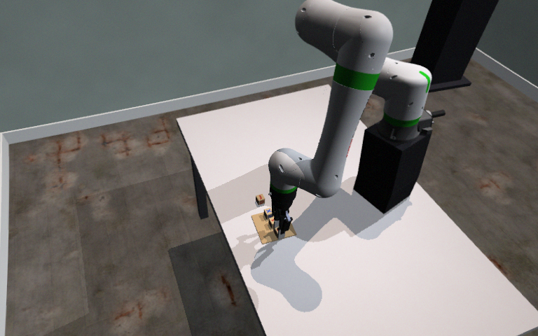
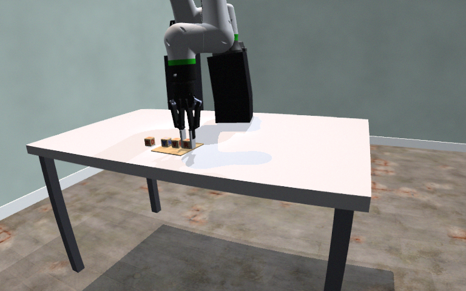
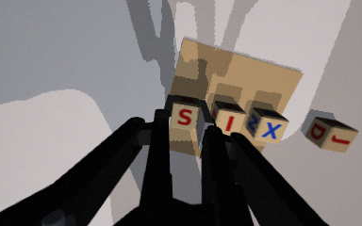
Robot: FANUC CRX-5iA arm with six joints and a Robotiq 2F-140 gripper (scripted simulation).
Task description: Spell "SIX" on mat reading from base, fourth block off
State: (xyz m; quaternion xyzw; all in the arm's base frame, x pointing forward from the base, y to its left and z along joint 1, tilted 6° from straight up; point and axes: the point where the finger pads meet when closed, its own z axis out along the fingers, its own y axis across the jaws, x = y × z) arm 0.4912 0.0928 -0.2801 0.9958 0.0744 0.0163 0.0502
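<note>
The block lies 1 cm ahead of my hand, 5 cm to the right of it and 2 cm below it. The rest, counted from my hand: tan mat (1 cm ahead, 5 cm to the right, 4 cm below).
</note>
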